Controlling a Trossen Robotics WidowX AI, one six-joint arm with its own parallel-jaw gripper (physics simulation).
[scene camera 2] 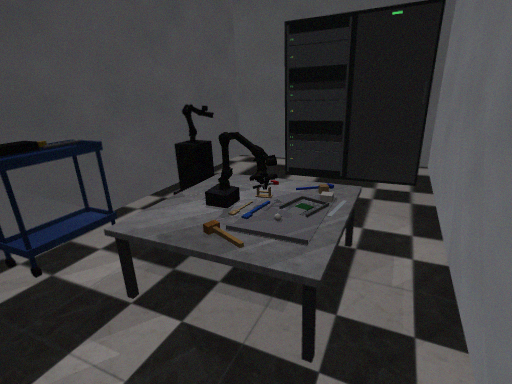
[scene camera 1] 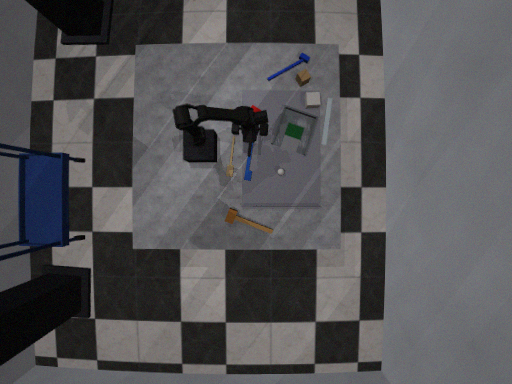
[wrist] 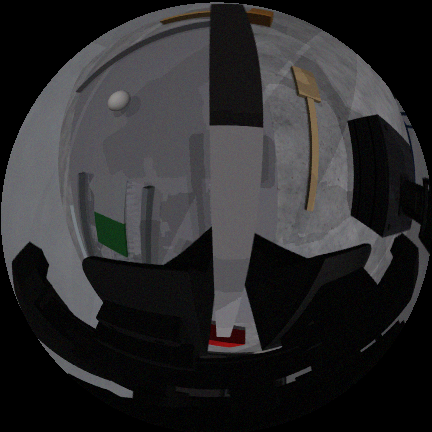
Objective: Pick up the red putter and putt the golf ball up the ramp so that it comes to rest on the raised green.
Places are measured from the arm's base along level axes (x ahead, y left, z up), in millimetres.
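Pixels of known places: gripper, fingertip midpoint: (scene camera 2: 265, 189) (wrist: 225, 232); arm's base, link origin: (scene camera 2: 224, 188) (scene camera 1: 199, 140) (wrist: 404, 196).
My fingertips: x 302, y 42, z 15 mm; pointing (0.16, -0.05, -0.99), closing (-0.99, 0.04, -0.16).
For each thing: its top centre in the pictures, then the offset to it from my fingertips. "spot": a spot on its surface instead. Level surfaces: height alone.
- red putter's shaft, surface spot: (wrist: 236, 175) spot: dx -7, dy -40, dz +47 mm
- putter's red head, surface spot: (wrist: 227, 336) (scene camera 1: 252, 113) (scene camera 2: 271, 181) spot: dx -3, dy +110, dz +22 mm
- white golf ball, top centre: (wrist: 110, 97) (scene camera 1: 281, 171) (scene camera 2: 277, 213) dx +179, dy -192, dz -68 mm
- grey board, surface height: dz -111 mm
- green patch, surface spot: (wrist: 111, 234) (scene camera 1: 292, 130) (scene camera 2: 302, 206) spot: dx +242, dy +65, dz -105 mm
- blue club, top centre: (scene camera 1: 251, 155) (scene camera 2: 257, 208) dx -5, dy -103, dz -97 mm
- tan club, top centre: (wrist: 314, 127) (scene camera 1: 231, 156) dx -125, dy -108, dz -104 mm
- orange mallet, top centre: (scene camera 2: 224, 229) (scene camera 1: 249, 223) dx +7, dy -509, dz -61 mm
- blue mallet, top centre: (scene camera 1: 288, 65) (scene camera 2: 314, 185) dx +196, dy +466, dz -88 mm
- tan cube, top centre: (scene camera 1: 304, 75) (scene camera 2: 323, 185) dx +289, dy +390, dz -54 mm
- white block, top centre: (scene camera 1: 313, 98) (scene camera 2: 327, 193) dx +352, dy +256, dz -66 mm
- pale strip, top centre: (scene camera 2: 337, 207) (scene camera 1: 327, 121) dx +455, dy +139, dz -111 mm
My gripper (scene camera 1: 251, 133) (scene camera 2: 263, 183) (wrist: 225, 232) is shut on the red putter's shaft (wrist: 236, 175), above the table on the robot side of the putting board. The putter's red head (scene camera 1: 255, 109) (scene camera 2: 274, 182) (wrist: 227, 336) shows beyond the fingers, and its black grip (scene camera 1: 250, 148) (wrist: 236, 65) points the other way. The white golf ball (scene camera 1: 281, 171) (scene camera 2: 278, 217) (wrist: 119, 100) rests on the grey board (scene camera 1: 300, 192) (scene camera 2: 295, 231), apart from the putter. The green patch (scene camera 1: 294, 131) (scene camera 2: 304, 206) (wrist: 111, 234) lies between low dark walls. The ramp's slope is hard to make out.
A blue club (scene camera 1: 248, 167) (scene camera 2: 256, 210) lies along the board's near side beside a tan club (scene camera 1: 230, 165) (wrist: 313, 145). An orange mallet (scene camera 1: 250, 223) (scene camera 2: 223, 233), blue mallet (scene camera 1: 288, 68), tan cube (scene camera 1: 303, 77), white block (scene camera 1: 312, 99) and pale strip (scene camera 1: 327, 121) surround it. A wooden stand (scene camera 2: 264, 195) is below the gripper.
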